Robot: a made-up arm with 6 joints.
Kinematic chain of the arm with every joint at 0, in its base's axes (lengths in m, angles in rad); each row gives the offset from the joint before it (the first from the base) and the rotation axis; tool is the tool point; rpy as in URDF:
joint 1: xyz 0 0 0.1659 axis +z
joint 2: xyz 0 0 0 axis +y
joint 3: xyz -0.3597 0 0.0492 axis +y
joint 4: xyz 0.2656 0 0.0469 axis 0.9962 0 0.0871
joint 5: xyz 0 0 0 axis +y
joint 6: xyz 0.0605 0 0.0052 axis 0.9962 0 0.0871
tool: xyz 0 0 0 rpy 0 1.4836 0
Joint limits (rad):
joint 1: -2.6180..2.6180
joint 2: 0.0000..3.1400
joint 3: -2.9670..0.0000
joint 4: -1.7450..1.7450
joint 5: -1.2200..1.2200
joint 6: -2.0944..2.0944
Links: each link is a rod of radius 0.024 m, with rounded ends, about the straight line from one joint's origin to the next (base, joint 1, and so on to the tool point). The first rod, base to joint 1, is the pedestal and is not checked.
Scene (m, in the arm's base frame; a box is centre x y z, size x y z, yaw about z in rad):
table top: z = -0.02
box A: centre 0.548 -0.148 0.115 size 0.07 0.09 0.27 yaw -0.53
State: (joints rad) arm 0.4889 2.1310 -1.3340 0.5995 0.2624 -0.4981
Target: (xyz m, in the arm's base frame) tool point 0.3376 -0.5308 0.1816
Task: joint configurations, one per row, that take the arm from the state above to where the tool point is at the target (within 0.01 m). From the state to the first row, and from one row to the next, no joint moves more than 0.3 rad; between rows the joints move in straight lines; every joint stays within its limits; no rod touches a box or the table.
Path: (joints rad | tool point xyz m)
1: 0.2351 2.1515 -1.4880 0.6008 0.2228 -0.4981 | 0.5041 0.1286 0.2714
2: -0.0187 2.1719 -1.6420 0.6021 0.1833 -0.4981 | 0.5469 -0.0039 0.3071
3: -0.2726 2.1924 -1.7961 0.6034 0.1437 -0.4981 | 0.5480 -0.1480 0.3452
4: -0.5174 2.3182 -1.8602 0.6015 0.1118 -0.4981 | 0.5179 -0.2903 0.2938
5: -0.7622 2.4440 -1.9244 0.5995 0.0799 -0.4981 | 0.4463 -0.4222 0.2390
6: -1.0070 2.5698 -1.9886 0.5976 0.0480 -0.4981 | 0.3376 -0.5308 0.1816

